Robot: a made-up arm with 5 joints.
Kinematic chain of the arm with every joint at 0, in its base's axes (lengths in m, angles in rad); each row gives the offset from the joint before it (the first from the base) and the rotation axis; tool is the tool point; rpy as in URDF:
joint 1: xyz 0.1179 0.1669 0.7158 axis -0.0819 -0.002 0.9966
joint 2: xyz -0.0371 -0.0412 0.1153 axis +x
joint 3: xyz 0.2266 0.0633 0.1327 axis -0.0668 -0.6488 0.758
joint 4: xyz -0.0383 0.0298 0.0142 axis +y
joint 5: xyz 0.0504 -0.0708 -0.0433 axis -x
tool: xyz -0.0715 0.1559 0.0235 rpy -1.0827 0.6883 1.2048
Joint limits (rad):
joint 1: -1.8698..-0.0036
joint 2: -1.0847..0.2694
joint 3: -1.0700..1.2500
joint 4: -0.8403..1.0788
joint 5: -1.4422..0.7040
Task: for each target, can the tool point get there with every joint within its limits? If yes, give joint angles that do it. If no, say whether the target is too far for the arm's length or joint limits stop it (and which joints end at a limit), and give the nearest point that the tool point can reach.
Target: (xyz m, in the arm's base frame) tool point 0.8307 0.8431 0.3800
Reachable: no: too far | nearest point 0.3393 0.3767 0.7272 | short by 0.761 m
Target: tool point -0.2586 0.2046 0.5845
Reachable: no: joint limits stop it (at a limit: joint 1, joint 2, joint 3, joint 5) | nearest point 0.0249 0.0516 0.7605 | short by 0.367 m
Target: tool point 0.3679 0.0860 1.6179
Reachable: no: too far | nearest point 0.2873 0.1165 1.1282 | short by 0.497 m
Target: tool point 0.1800 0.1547 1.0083
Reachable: yes | joints -0.1932 -0.1576 0.6811 -0.4288 -1.0803
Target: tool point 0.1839 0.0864 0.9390
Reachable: yes | joints -1.5243 -0.2170 0.6751 -0.5121 -0.4939
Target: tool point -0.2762 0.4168 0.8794
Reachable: no: joint limits stop it (at a limit: joint 1, joint 2, joint 4, joint 5) | nearest point -0.0646 0.1054 0.9269 | short by 0.379 m
